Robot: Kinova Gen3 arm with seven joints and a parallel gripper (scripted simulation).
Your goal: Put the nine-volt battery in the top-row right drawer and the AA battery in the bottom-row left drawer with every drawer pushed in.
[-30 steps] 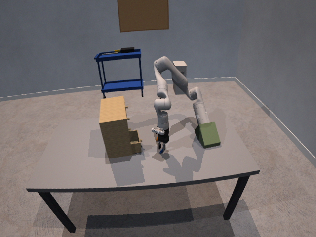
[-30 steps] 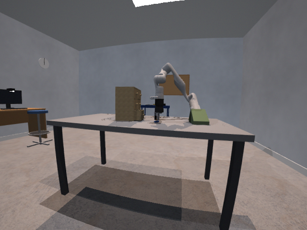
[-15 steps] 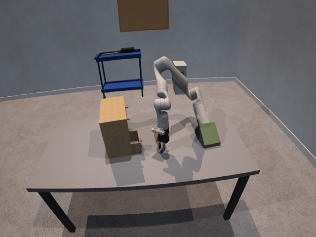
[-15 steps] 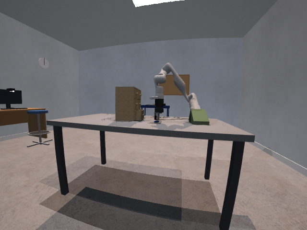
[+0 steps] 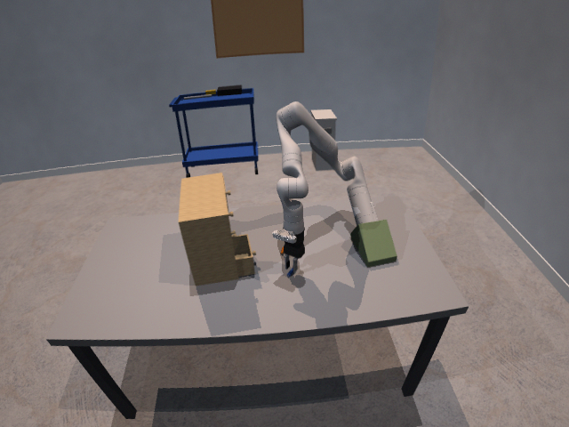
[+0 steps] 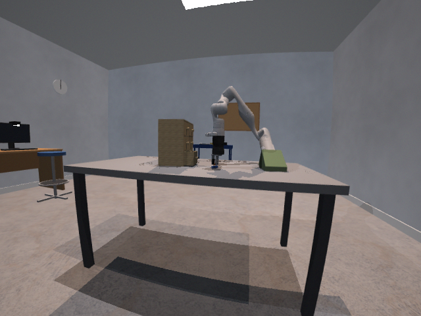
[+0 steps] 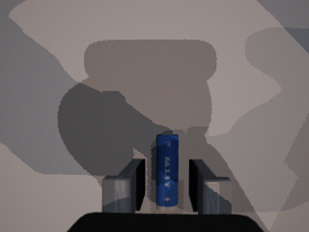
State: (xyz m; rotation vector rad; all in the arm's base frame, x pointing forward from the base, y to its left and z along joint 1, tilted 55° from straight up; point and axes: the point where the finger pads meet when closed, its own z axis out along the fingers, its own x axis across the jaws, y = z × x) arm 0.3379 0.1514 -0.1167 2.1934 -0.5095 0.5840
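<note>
Now: the blue cylindrical battery 30 mm below my hand. The rest, counted from my hand: orange nine-volt battery: 320 mm ahead, 180 mm above, 160 mm to the right; orange AA battery: 140 mm to the right, 30 mm below, 30 mm ahead.
</note>
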